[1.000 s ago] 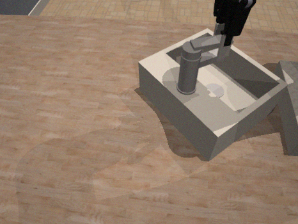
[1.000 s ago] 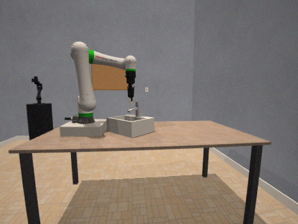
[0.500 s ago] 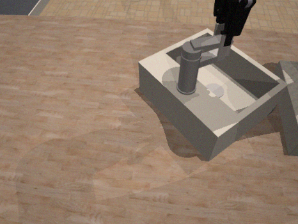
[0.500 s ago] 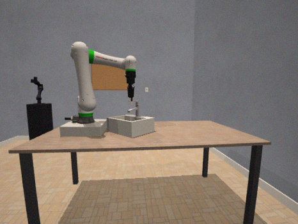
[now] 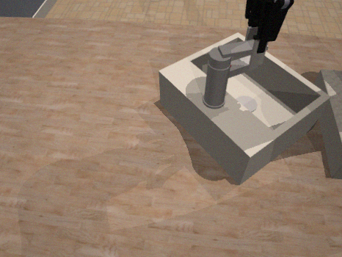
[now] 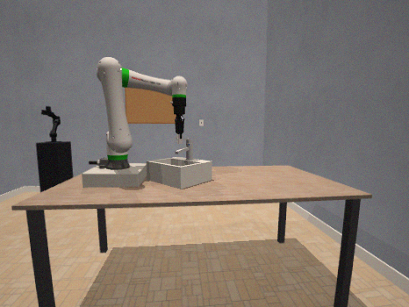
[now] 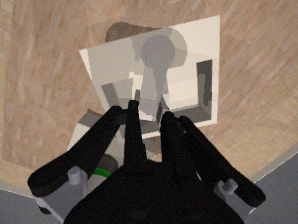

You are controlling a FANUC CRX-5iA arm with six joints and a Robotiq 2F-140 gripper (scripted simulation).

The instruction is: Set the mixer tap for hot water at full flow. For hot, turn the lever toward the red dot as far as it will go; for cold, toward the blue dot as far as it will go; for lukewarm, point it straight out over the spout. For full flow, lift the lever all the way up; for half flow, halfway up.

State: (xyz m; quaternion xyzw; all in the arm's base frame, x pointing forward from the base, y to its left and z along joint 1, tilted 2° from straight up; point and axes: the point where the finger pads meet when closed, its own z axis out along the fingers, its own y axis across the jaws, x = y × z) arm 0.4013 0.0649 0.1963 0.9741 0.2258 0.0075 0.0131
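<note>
My hand is 5 cm short of the grey mixer tap, 2 cm to the right of it and 5 cm above it. Also, from my hand: sink basin 1 cm behind, 6 cm to the right, 24 cm below; flat lever 2 cm ahead, 1 cm to the left.
</note>
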